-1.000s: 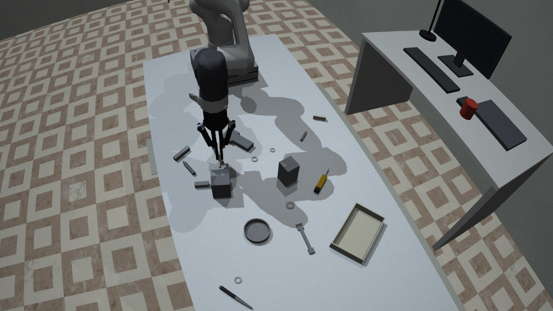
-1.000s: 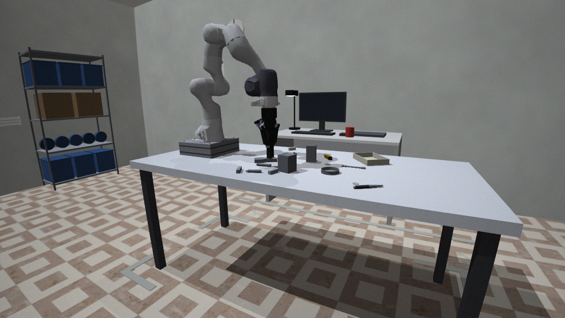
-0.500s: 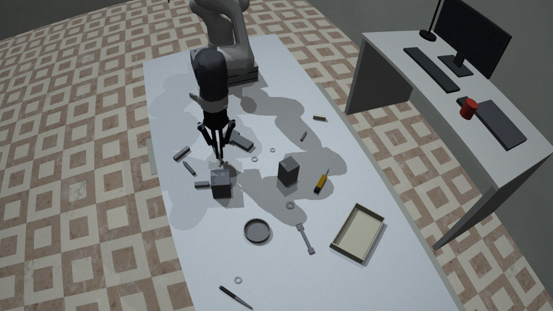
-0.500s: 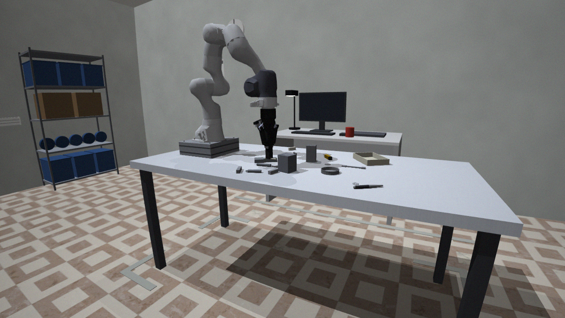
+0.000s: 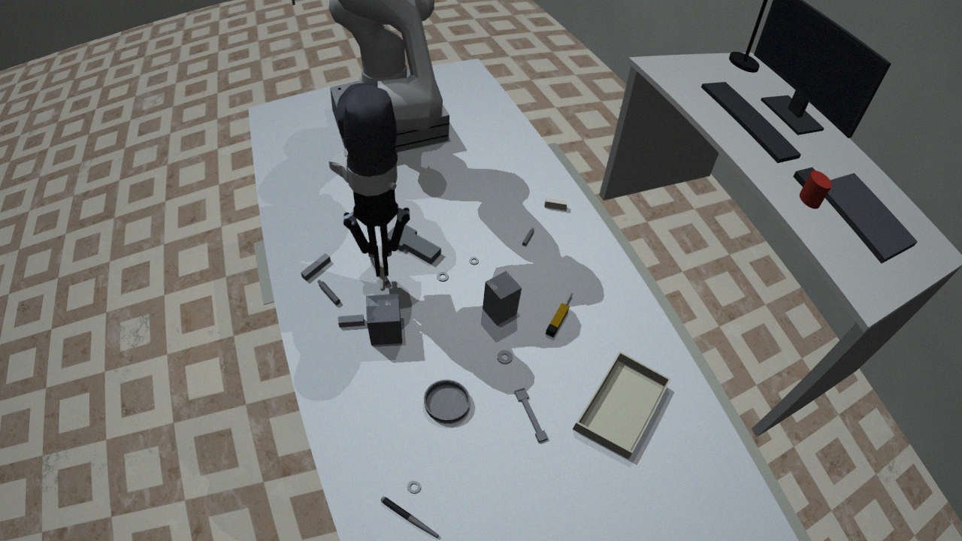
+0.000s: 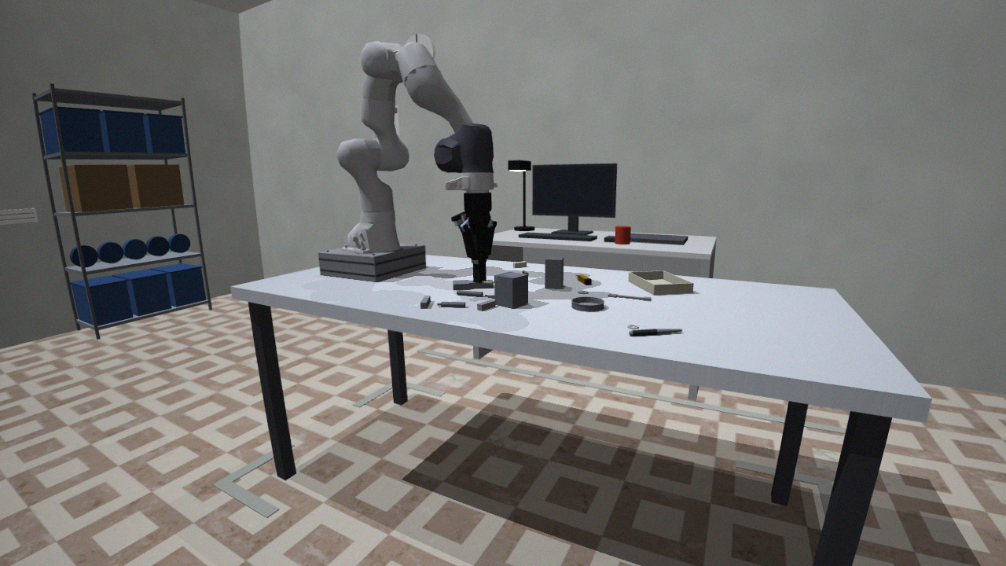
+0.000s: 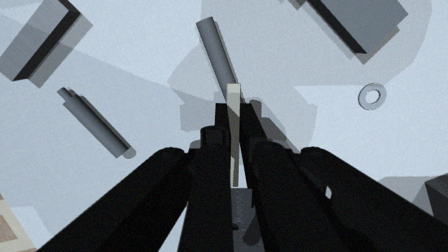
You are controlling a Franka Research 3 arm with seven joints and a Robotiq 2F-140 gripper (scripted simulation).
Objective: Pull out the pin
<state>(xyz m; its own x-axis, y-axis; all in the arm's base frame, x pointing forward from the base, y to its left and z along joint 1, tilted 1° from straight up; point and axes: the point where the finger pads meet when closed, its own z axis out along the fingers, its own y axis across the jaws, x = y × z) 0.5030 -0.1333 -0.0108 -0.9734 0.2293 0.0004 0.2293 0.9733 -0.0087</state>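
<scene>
The dark grey block is 11 cm ahead of my hand, 3 cm below it and 2 cm to the right of it. Also, from my hand: small grey bar 9 cm to the right, 8 cm ahead, 7 cm below; then stepped plate 9 cm to the left, 9 cm behind, 7 cm below; then cream pin 3 cm below, 1 cm ahead.
</scene>
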